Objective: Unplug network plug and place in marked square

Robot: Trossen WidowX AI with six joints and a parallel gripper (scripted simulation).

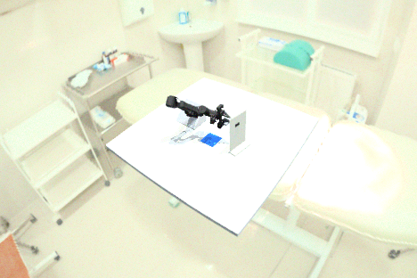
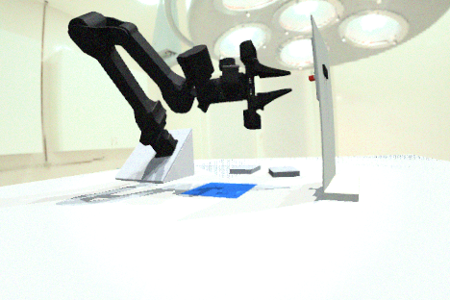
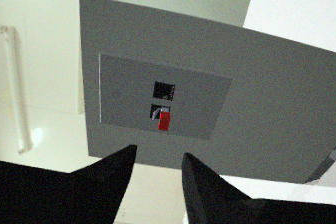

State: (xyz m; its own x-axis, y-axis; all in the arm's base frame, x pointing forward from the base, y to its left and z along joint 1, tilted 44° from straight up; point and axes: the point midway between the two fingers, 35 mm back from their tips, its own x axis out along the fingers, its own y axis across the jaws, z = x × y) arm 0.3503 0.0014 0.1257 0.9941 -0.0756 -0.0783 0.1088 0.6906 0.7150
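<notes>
Now: the network plug 5 cm ahead of my gripper tip and 1 cm to the right of it. From my gripper tip the other things lie so: upright grey panel: 8 cm below, 7 cm ahead, 2 cm to the right; then blue marked square: 22 cm below, 15 cm behind, 4 cm to the right.
</notes>
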